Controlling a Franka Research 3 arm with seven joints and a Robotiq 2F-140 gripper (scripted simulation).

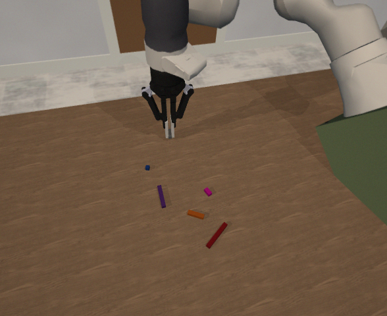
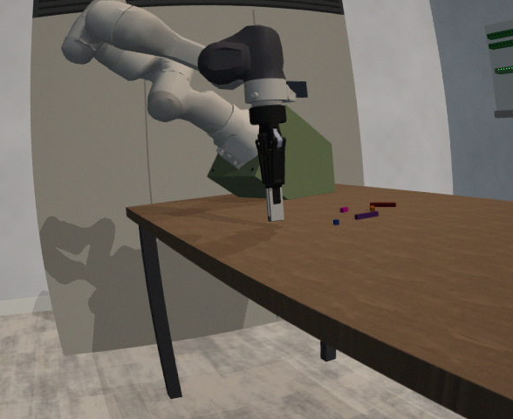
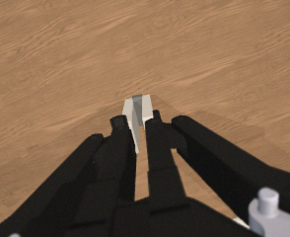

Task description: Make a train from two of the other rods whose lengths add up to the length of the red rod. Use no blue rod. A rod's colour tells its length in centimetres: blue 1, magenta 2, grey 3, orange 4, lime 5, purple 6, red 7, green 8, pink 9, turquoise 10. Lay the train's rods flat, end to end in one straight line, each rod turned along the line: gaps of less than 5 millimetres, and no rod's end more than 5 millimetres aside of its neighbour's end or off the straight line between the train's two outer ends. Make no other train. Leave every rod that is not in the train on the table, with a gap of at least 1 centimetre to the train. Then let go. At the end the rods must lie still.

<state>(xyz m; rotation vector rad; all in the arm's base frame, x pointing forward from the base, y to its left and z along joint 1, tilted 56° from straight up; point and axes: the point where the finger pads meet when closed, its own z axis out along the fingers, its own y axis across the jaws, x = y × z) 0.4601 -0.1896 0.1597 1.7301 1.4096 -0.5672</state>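
Now: the orange rod 30 mm ahead of my hand, 260 mm to the left of it and 40 mm below it. Round my hand: grey rod (30 mm below); then blue rod (100 mm ahead, 80 mm to the left, 40 mm below); then purple rod (90 mm ahead, 180 mm to the left, 40 mm below).
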